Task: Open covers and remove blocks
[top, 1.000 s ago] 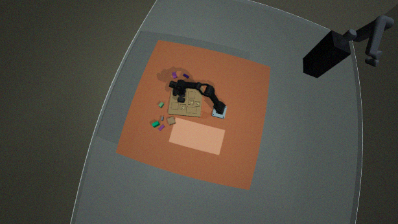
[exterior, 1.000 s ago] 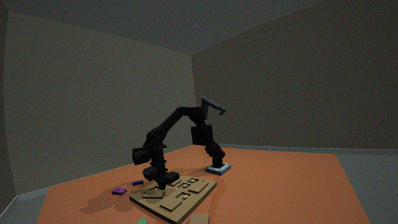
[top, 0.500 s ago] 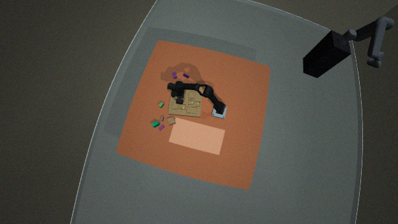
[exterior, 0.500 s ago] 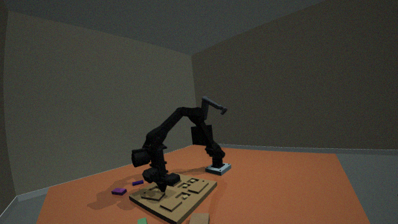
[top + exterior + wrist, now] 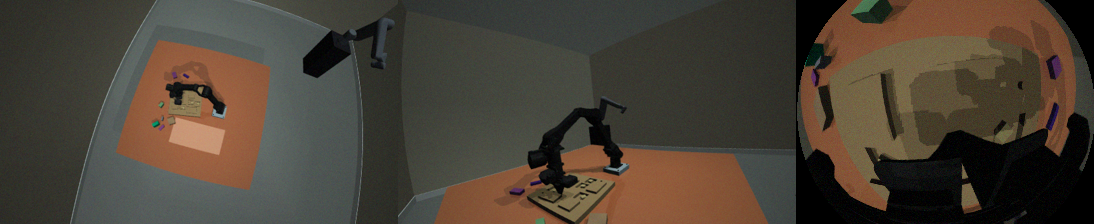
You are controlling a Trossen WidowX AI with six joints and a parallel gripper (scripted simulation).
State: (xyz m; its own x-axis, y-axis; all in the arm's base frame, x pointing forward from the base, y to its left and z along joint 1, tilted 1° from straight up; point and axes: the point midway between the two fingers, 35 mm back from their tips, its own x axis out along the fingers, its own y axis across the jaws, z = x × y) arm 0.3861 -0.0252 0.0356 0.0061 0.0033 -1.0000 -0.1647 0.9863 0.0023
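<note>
My gripper tip is 6 cm past the tan puzzle board and 2 cm to the right of it. The rest, counted from my gripper tip: dark purple block 1 cm ahead, 24 cm to the right, 2 cm below.
</note>
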